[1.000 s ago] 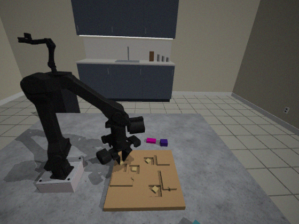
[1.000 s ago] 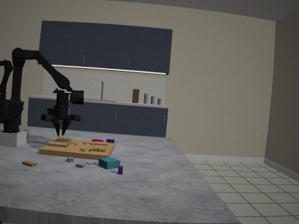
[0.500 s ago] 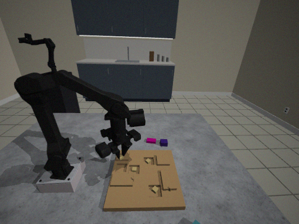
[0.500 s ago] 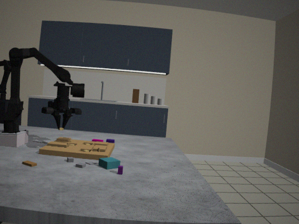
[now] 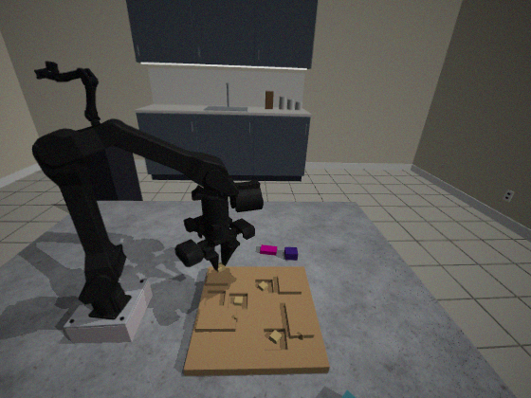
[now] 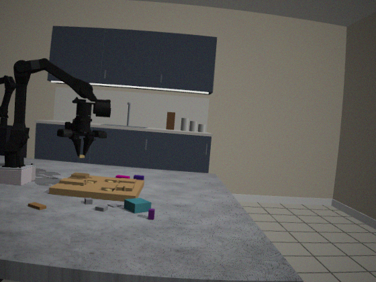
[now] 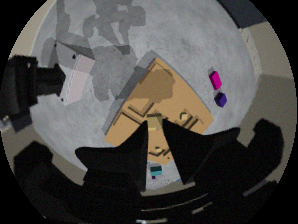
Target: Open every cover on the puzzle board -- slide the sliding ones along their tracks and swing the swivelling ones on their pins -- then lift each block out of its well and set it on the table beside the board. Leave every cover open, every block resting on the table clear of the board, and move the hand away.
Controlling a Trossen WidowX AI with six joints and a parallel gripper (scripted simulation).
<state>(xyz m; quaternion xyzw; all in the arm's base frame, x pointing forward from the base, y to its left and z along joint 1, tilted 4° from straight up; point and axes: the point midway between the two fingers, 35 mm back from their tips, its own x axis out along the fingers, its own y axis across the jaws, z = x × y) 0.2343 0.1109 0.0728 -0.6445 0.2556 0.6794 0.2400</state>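
Right now the tan puzzle board is 9 cm below my gripper tip, 9 cm ahead of it and 1 cm to the right of it. From my gripper tip the other things lie so: purple block: 21 cm to the left, 18 cm ahead, 10 cm below; magenta block: 22 cm to the left, 11 cm below, 10 cm ahead; orange block: 36 cm to the right, 11 cm below, 3 cm ahead.
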